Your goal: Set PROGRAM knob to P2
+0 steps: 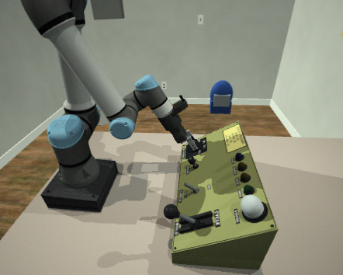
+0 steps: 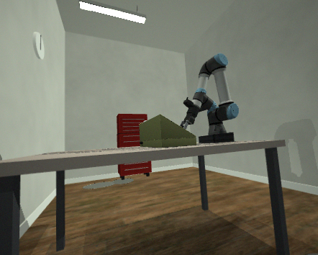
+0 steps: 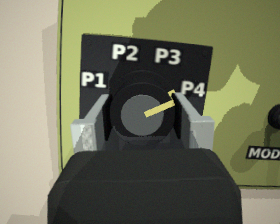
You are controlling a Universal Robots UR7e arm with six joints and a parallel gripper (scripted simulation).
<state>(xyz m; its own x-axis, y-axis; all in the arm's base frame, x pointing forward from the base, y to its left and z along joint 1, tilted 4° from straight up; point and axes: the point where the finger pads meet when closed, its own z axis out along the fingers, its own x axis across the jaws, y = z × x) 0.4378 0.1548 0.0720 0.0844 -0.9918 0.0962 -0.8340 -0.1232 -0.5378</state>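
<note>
Now: the mode knob 12 cm to the right of my hand. The rest, counted from my hand: olive console (19 cm to the right, 4 cm ahead, 3 cm below); check toggle (24 cm to the right, 1 cm below); ball-handled lever (36 cm to the right, 3 cm behind).
</note>
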